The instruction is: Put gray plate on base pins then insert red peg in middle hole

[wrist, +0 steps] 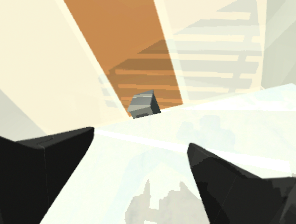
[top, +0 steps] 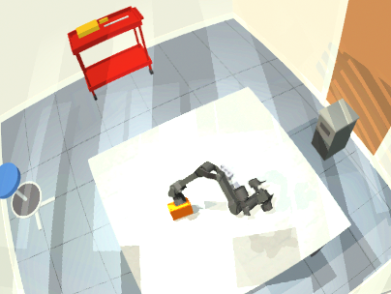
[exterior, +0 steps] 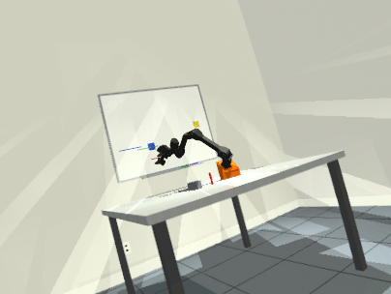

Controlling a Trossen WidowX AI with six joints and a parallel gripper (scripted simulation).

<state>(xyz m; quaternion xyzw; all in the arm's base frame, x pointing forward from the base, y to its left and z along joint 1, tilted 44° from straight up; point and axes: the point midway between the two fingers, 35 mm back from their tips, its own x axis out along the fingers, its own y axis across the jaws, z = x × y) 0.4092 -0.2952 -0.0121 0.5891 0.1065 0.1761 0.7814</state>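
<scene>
Now: gripper tip 110 mm past the gray plate, 310 mm to the right of it and 230 mm above it. Round my gripper tip: base (110 mm behind, 170 mm to the left, 260 mm below); then red peg (230 mm behind, 350 mm to the left, 230 mm below).
</scene>
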